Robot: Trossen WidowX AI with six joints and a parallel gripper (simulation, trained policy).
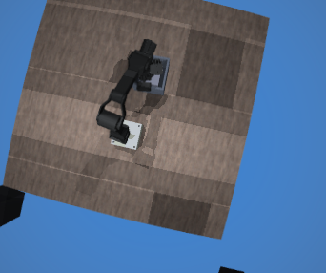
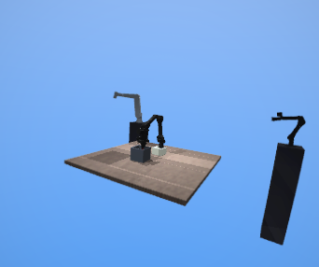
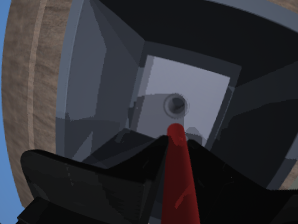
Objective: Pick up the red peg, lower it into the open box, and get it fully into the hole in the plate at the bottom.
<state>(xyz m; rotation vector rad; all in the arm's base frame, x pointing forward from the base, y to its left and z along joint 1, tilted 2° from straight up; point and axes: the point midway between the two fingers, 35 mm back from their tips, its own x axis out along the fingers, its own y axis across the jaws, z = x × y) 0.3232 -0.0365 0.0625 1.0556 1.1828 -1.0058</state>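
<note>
My gripper tip is 20 mm below the red peg.
</note>
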